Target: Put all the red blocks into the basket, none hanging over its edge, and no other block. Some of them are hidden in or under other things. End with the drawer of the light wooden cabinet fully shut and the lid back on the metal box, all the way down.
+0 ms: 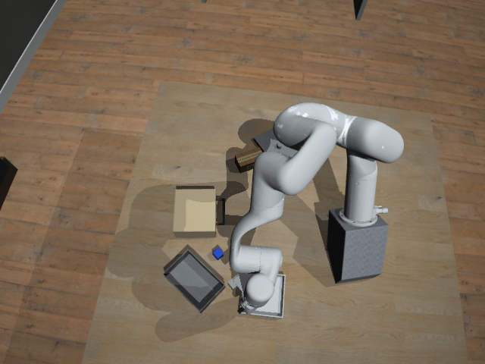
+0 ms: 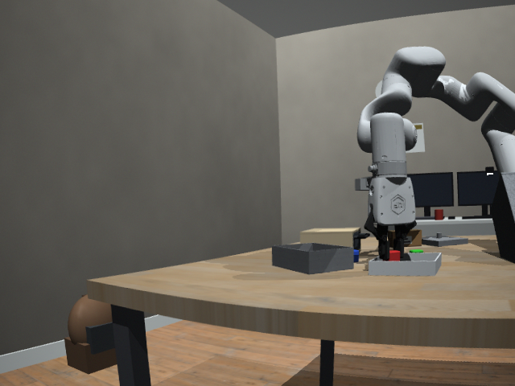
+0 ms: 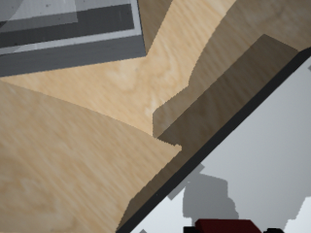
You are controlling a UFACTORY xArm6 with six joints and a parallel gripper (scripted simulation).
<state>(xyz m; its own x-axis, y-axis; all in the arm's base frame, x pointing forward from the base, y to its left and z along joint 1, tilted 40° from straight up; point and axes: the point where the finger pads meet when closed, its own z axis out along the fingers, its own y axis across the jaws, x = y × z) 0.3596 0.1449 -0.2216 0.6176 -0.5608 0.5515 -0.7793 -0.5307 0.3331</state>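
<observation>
My gripper is now 3 cm past the white basket, 3 cm to the left of it and 4 cm above it. The rest, counted from my hand: grey metal box (20 cm ahead, 7 cm to the right, 3 cm below); drawer (19 cm ahead, 31 cm to the right, 2 cm below); green block (5 cm behind, 15 cm to the right, 4 cm below).
</observation>
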